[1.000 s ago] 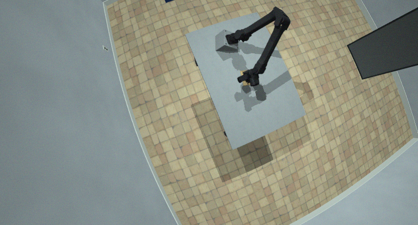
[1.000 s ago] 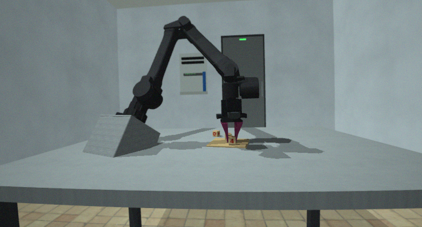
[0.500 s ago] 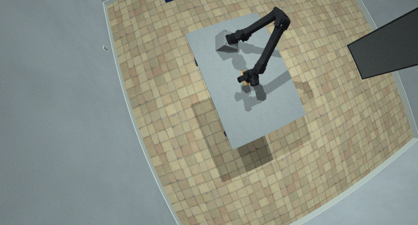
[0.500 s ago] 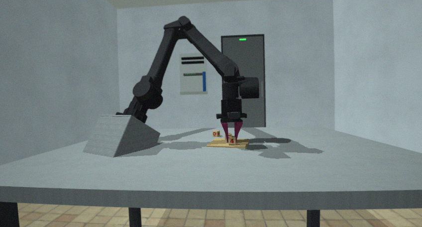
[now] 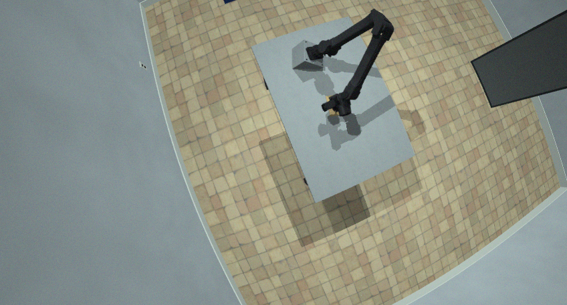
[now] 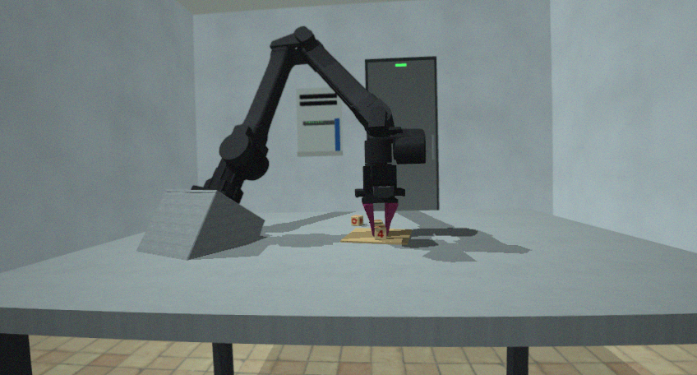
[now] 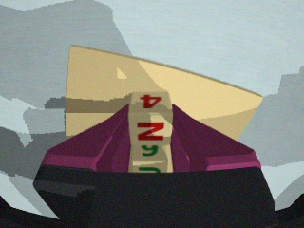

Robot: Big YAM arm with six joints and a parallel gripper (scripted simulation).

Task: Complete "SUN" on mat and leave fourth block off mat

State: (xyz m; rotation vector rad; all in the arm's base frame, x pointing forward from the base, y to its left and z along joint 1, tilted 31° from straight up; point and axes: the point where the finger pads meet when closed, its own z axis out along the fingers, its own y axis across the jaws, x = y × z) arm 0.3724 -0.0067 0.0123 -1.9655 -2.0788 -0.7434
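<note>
My gripper is now right at the wooden block. Round my hand: mat (40 mm to the left, 20 mm below).
</note>
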